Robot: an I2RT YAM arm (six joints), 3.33 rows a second.
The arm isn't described. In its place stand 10 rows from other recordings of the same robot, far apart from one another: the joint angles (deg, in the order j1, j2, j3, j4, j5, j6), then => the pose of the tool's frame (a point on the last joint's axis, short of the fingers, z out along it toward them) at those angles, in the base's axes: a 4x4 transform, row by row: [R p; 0 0 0 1], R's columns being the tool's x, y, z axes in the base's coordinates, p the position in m.
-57.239 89.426 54.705 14.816 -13.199 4.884 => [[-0.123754, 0.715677, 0.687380, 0.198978], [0.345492, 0.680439, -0.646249, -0.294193], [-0.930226, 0.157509, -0.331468, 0.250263], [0, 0, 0, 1]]
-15.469 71.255 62.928 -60.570 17.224 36.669 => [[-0.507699, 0.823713, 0.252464, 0.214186], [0.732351, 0.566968, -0.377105, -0.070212], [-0.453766, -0.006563, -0.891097, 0.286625], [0, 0, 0, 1]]
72.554 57.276 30.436 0.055 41.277 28.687 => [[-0.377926, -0.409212, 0.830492, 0.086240], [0.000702, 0.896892, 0.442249, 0.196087], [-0.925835, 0.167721, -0.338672, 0.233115], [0, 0, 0, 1]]
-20.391 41.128 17.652 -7.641 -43.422 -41.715 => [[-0.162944, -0.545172, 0.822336, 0.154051], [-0.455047, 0.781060, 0.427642, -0.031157], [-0.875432, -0.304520, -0.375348, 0.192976], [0, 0, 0, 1]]
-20.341 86.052 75.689 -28.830 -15.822 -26.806 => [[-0.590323, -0.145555, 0.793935, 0.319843], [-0.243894, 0.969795, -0.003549, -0.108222], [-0.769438, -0.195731, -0.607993, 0.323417], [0, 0, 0, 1]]
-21.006 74.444 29.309 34.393 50.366 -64.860 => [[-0.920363, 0.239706, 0.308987, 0.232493], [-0.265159, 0.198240, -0.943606, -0.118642], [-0.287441, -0.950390, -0.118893, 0.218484], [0, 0, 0, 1]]
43.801 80.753 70.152 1.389 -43.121 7.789 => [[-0.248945, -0.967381, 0.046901, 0.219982], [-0.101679, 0.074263, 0.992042, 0.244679], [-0.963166, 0.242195, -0.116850, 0.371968], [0, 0, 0, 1]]
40.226 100.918 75.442 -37.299 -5.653 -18.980 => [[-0.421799, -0.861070, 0.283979, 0.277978], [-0.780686, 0.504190, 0.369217, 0.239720], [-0.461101, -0.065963, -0.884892, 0.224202], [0, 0, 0, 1]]
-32.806 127.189 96.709 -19.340 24.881 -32.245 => [[-0.927101, 0.266055, 0.264003, 0.403509], [0.021749, 0.741366, -0.670749, -0.277923], [-0.374179, -0.616110, -0.693108, 0.170039], [0, 0, 0, 1]]
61.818 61.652 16.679 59.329 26.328 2.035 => [[0.096177, -0.590889, 0.800999, 0.114499], [0.246894, 0.793743, 0.555892, 0.180270], [-0.964258, 0.144298, 0.222227, 0.241389], [0, 0, 0, 1]]
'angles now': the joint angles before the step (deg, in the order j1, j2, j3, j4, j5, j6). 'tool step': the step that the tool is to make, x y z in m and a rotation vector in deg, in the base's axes. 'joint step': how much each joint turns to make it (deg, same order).
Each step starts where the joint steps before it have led.
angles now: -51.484 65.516 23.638 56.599 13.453 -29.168
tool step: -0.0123 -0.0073 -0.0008 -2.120 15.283 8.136
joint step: -5.886 -2.983 1.246 -10.502 -16.486 -10.600
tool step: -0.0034 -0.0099 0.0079 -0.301 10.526 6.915
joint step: -3.552 -0.464 4.697 -11.587 -11.269 -8.284
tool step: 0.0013 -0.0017 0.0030 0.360 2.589 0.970
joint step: -0.080 -0.016 1.667 -3.803 -1.085 -2.142
